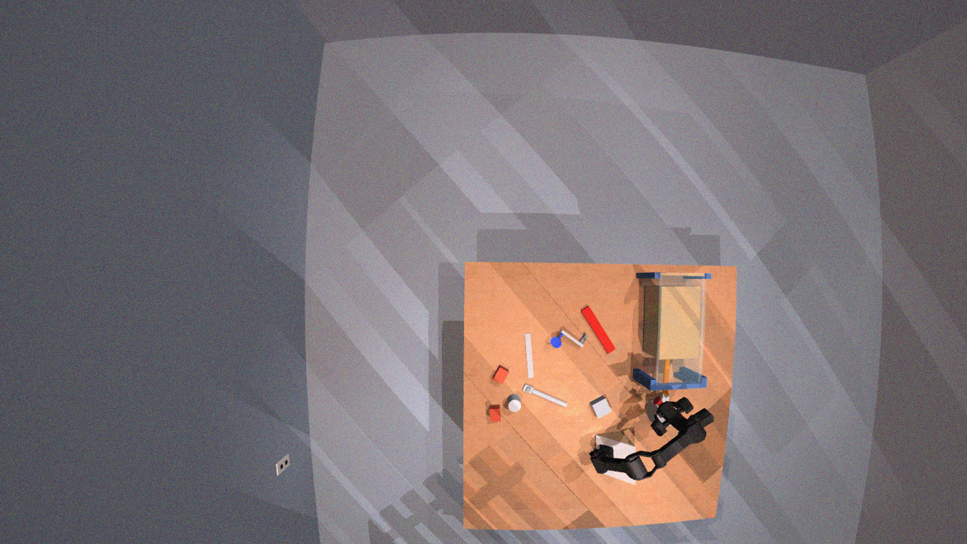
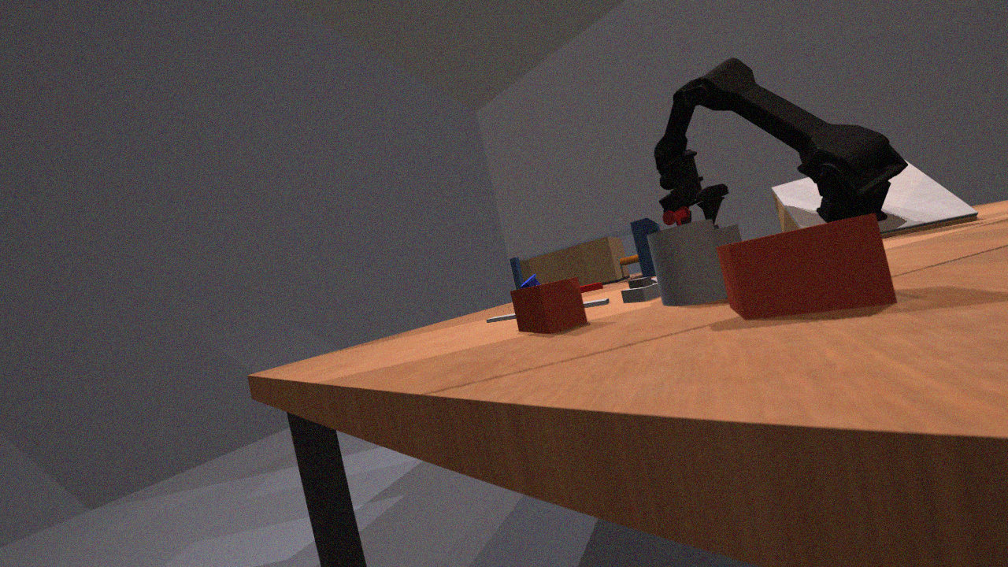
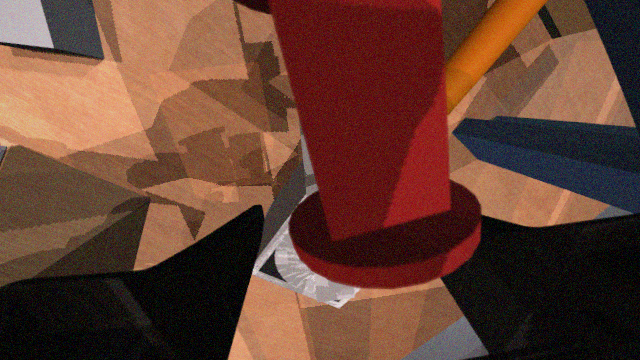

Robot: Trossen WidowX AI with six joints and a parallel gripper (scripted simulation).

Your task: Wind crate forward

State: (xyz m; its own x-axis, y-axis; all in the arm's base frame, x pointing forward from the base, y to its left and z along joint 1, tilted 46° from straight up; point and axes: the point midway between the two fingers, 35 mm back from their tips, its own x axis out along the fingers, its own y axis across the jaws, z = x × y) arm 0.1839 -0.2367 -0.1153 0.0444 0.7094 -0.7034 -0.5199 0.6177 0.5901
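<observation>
My gripper tip is now 1 cm short of the red-knobbed crank, 1 cm to the right of it and 2 cm below it. Round my gripper tip: grey winch: 6 cm behind, 3 cm to the right, 6 cm below; then blue steel frame: 11 cm ahead, 5 cm to the right, 1 cm above; then red grip: 5 cm ahead, 3 cm to the left, 4 cm above.
</observation>
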